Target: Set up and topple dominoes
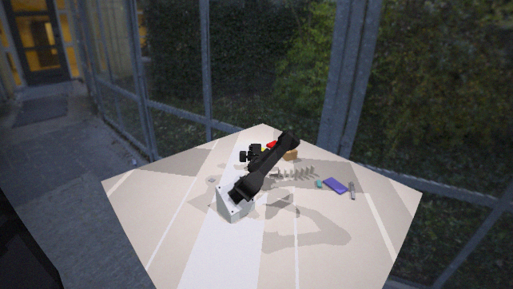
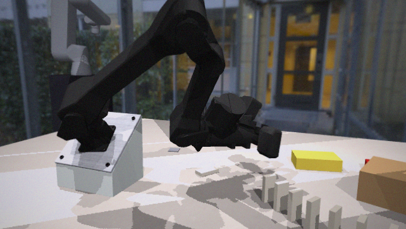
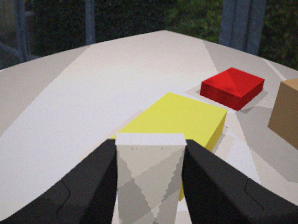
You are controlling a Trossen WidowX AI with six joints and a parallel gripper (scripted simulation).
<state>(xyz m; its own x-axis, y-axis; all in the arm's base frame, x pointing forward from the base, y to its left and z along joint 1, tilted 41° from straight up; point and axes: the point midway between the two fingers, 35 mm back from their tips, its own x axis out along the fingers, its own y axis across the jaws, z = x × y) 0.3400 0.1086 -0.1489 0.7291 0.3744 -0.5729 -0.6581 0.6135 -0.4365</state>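
The yellow block lies 100 mm ahead of my gripper tip, 70 mm below it and 50 mm to the left of it. Also, from my gripper tip: red block (270 mm ahead, 80 mm below, 50 mm to the left); then small grey tile (300 mm behind, 80 mm below, 60 mm to the left); then brown box (220 mm ahead, 90 mm to the right, 60 mm below).
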